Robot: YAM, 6 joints.
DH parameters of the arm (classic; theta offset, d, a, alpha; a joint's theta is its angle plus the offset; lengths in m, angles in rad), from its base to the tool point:
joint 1: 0 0.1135 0.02 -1.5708
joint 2: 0 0 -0.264 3.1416
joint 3: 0.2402 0 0.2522 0
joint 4: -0.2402 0 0.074 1.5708
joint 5: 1.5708 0 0 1.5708
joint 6: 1.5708 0.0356 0 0
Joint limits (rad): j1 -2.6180..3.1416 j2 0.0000..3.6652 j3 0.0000..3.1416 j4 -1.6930..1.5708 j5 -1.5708..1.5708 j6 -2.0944..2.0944
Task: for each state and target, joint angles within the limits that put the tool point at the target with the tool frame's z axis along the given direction. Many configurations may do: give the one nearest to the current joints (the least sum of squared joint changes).
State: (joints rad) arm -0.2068 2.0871 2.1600 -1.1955 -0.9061 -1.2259
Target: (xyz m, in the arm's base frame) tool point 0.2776 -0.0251 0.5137 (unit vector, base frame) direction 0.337 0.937 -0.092
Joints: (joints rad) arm -0.2166 1.6421 2.2161 -1.1983 -1.4127 -1.2259
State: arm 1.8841 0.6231 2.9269 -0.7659 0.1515 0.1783
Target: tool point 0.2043 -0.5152 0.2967 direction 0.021 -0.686 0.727
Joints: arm 1.9640 0.3161 3.1391 -0.5290 -0.2459 0.1783
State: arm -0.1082 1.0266 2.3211 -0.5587 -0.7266 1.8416
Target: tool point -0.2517 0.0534 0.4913 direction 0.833 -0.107 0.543
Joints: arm -0.2006 0.3837 2.2302 -1.2713 -0.0612 1.8416
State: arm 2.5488 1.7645 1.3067 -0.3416 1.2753 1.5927
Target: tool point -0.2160 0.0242 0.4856 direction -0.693 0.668 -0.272
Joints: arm 3.1394 1.2166 1.6696 -0.8263 0.7292 1.5927
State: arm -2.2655 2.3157 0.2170 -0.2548 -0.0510 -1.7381
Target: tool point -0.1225 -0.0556 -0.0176 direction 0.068 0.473 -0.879
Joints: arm -2.6161 2.1396 0.3517 -0.1078 0.3843 -1.7381
